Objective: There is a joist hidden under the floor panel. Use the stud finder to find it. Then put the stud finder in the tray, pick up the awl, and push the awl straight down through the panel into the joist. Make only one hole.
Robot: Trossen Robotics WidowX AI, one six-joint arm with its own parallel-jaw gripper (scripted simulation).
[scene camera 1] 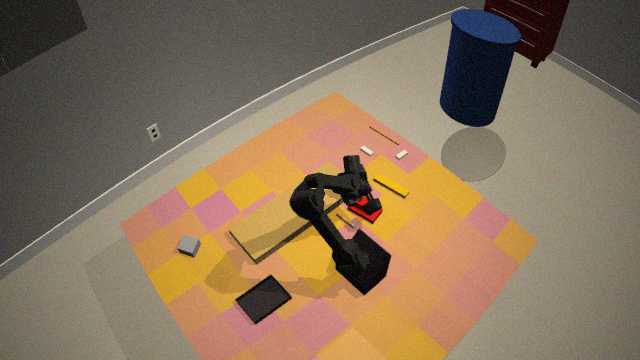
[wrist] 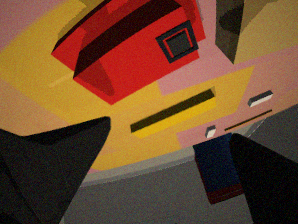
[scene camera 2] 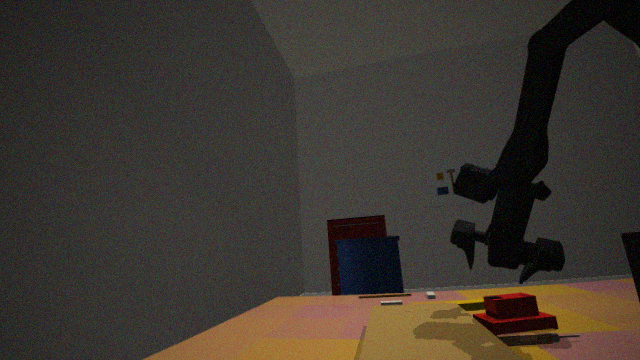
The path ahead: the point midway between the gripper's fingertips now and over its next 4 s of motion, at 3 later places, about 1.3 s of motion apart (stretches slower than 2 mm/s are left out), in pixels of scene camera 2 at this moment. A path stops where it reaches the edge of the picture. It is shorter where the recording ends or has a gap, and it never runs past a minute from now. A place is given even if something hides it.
My gripper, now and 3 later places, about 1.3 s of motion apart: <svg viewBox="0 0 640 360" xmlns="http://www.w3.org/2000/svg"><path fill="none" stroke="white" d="M494 274L501 293L507 313L451 256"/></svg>
